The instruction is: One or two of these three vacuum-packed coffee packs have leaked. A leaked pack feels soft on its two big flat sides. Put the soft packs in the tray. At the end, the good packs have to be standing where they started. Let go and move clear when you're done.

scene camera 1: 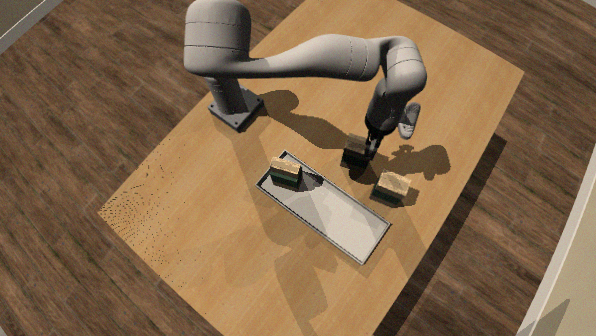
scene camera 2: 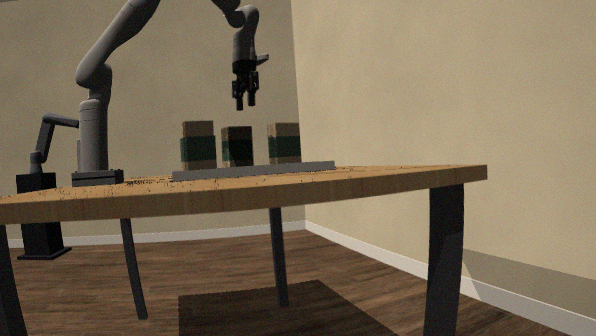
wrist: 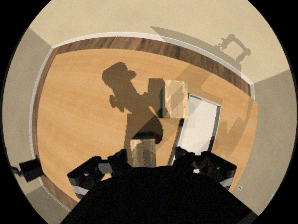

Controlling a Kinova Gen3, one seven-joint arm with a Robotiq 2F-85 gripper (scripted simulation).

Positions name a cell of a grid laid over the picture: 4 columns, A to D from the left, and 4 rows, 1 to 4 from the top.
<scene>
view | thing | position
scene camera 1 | grey tray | C3
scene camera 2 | my gripper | B2
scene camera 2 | grey tray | B3
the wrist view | my gripper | C3
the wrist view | grey tray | C3
</scene>
